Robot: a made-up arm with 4 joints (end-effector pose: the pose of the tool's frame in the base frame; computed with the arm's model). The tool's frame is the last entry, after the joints.
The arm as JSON. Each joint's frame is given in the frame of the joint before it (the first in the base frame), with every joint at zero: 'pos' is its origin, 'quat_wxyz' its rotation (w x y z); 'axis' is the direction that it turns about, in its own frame. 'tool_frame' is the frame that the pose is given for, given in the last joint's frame.
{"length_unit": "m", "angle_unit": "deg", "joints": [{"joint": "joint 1", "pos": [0.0, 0.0, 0.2], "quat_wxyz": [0.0, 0.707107, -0.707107, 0.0], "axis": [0.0, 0.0, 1.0]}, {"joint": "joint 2", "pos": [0.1, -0.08, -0.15], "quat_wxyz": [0.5, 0.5, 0.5, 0.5], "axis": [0.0, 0.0, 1.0]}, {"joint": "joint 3", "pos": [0.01, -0.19, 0.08], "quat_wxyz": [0.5, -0.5, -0.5, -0.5], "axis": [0.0, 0.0, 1.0]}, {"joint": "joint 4", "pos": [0.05, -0.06, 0.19], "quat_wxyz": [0.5, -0.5, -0.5, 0.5], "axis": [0.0, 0.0, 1.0]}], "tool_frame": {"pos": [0.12, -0.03, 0.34], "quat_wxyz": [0.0, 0.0, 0.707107, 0.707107]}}
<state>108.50 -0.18 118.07 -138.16</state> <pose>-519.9 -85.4 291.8 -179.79 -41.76 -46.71</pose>
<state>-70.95 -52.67 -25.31 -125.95</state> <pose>-133.6 67.6 297.1 56.39 -65.91 33.00</pose>
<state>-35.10 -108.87 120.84 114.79</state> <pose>337.6 -251.7 124.8 -54.66 -5.18 -166.09</pose>
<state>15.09 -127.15 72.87 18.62</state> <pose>-68.9 -16.7 146.0 -130.36 1.70 -130.13</pose>
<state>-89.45 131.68 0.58 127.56</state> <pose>-109.6 -71.7 351.0 0.43 -4.12 89.80</pose>
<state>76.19 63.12 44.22 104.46</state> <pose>4.0 -77.6 616.3 50.87 36.69 -63.65</pose>
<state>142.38 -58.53 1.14 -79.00</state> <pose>60.6 -90.4 232.4 -1.04 -20.47 -142.61</pose>
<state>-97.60 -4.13 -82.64 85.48</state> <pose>148.5 -187.8 488.2 45.82 84.28 -134.10</pose>
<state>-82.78 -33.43 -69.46 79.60</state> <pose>58.1 -98.4 597.4 94.37 58.84 -116.29</pose>
